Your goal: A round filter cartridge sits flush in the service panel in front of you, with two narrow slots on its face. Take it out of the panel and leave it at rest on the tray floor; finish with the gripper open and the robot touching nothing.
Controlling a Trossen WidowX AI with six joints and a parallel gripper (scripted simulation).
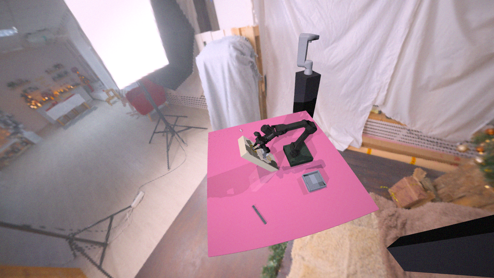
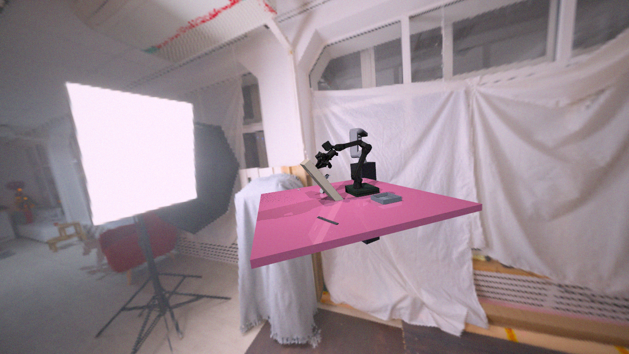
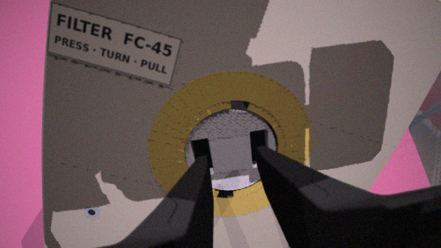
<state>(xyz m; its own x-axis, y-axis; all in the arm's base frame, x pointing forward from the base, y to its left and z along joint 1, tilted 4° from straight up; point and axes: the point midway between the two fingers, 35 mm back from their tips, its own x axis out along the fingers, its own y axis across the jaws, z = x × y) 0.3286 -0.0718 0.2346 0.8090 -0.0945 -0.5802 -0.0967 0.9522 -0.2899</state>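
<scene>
Right now the pale grey round filter cartridge is 2 cm ahead of my gripper tip and 1 cm below it. From my gripper tip the other things lie so: grey tray (38 cm behind, 35 cm to the left, 26 cm below); beige service panel (3 cm behind, 9 cm below).
</scene>
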